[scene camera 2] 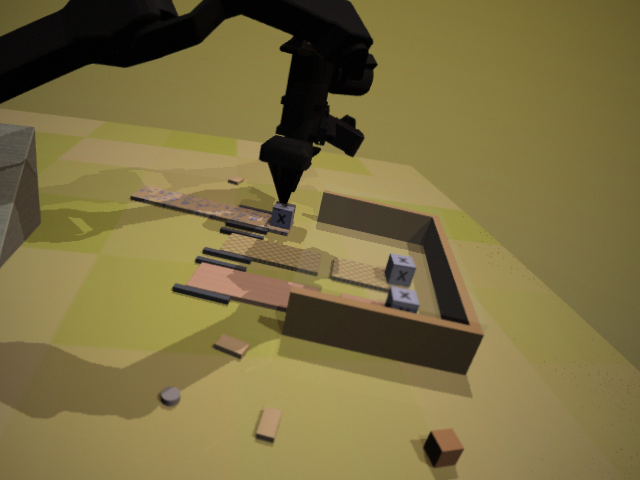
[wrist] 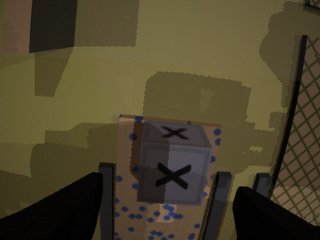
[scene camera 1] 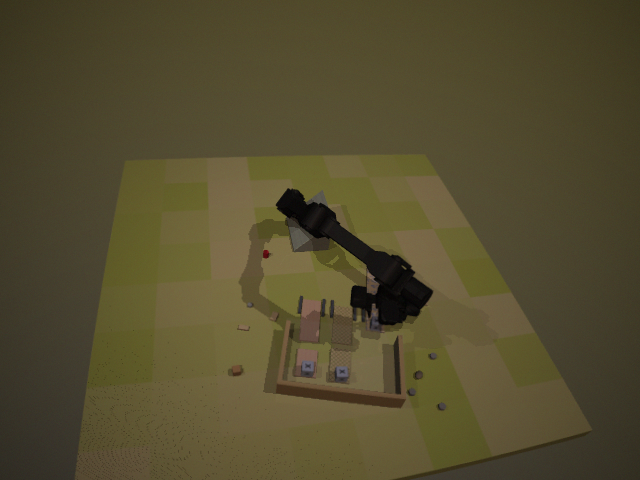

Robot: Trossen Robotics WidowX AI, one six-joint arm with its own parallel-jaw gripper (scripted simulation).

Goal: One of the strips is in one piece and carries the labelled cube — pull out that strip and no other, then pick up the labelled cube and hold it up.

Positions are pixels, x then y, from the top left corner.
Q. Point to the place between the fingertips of my gripper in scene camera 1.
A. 378, 318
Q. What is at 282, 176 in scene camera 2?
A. My gripper.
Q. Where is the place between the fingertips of my gripper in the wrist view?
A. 170, 191
